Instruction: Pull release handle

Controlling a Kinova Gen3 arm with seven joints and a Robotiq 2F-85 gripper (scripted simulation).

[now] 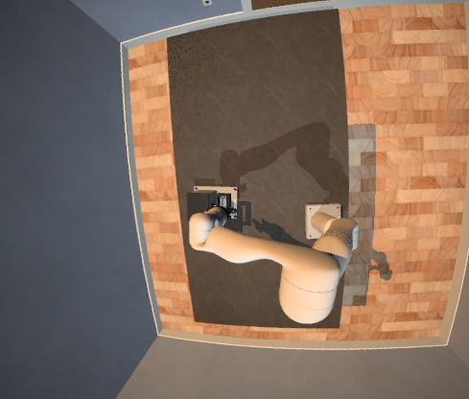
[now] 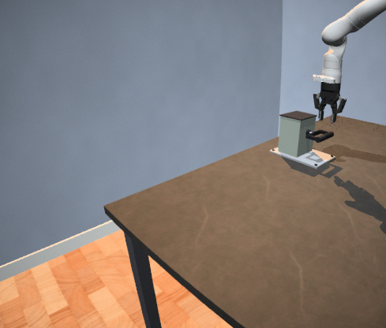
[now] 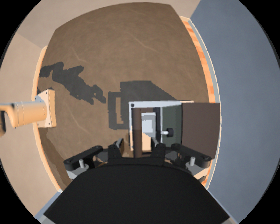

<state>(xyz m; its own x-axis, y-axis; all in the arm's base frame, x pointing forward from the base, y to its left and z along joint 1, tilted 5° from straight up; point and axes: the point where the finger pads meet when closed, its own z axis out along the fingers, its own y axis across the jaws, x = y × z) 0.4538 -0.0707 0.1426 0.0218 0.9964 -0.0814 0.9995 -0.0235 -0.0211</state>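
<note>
Right now the black release handle is 8 cm below my hand and 5 cm ahead of it. From my hand the other things lie so: light baseplate 18 cm below, 9 cm ahead.
</note>
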